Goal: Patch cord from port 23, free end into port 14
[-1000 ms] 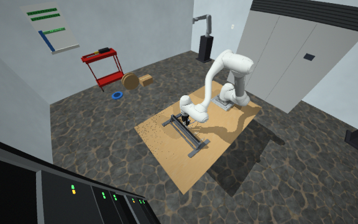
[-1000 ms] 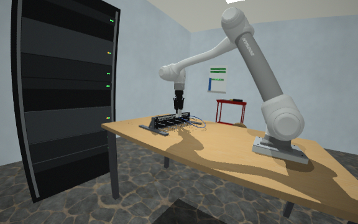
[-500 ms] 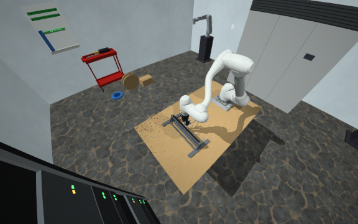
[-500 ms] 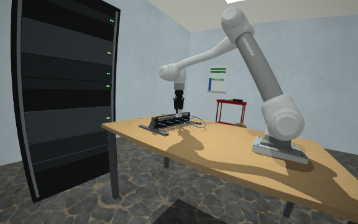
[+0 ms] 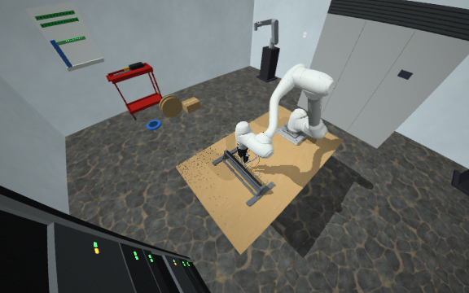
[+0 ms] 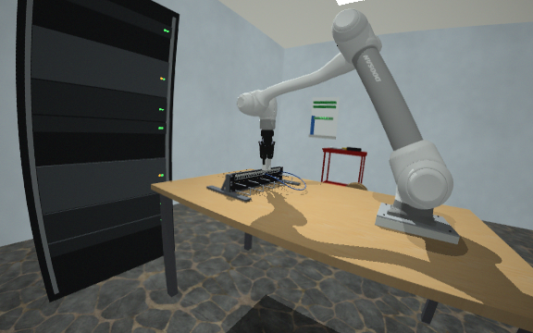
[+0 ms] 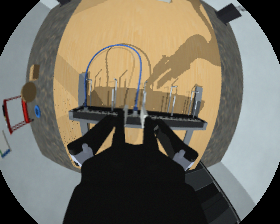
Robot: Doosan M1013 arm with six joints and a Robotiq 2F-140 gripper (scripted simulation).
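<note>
Now: the free end of patch cord 6 cm below my hand and 1 cm ahead of it.
</note>
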